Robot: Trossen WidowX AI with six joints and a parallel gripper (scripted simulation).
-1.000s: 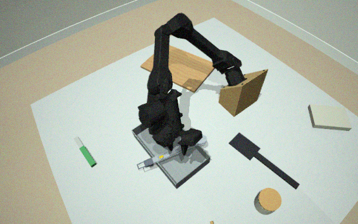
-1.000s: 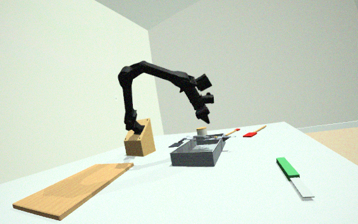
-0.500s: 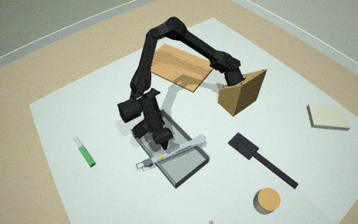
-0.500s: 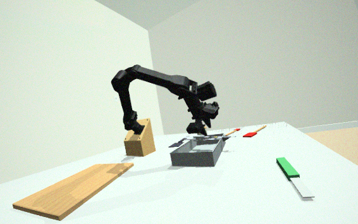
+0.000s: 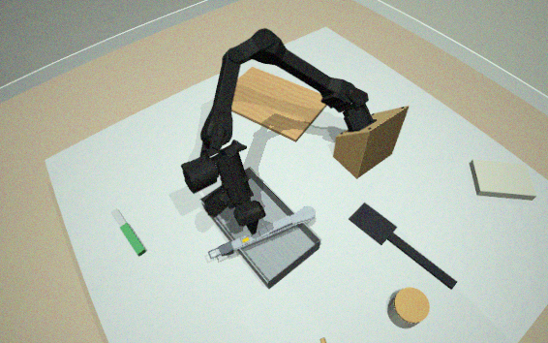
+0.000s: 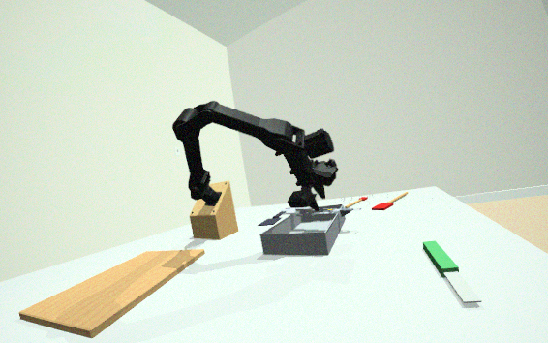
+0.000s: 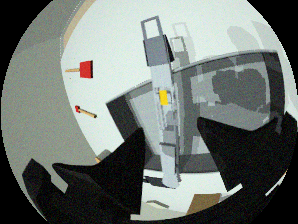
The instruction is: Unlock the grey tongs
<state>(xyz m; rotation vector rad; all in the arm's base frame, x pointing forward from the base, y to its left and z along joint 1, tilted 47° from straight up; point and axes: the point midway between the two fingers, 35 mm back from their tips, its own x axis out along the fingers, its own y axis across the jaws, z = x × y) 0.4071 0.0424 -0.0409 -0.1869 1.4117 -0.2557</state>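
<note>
The yellow lock piece is 20 mm below my gripper tip, 20 mm ahead of it and 10 mm to the left of it. The rest, counted from my gripper tip: black spatula 320 mm behind, 210 mm to the left, 80 mm below; roasting tin 60 mm below, 30 mm to the right, 30 mm behind; cork-topped jar 360 mm to the left, 210 mm behind, 50 mm below.
</note>
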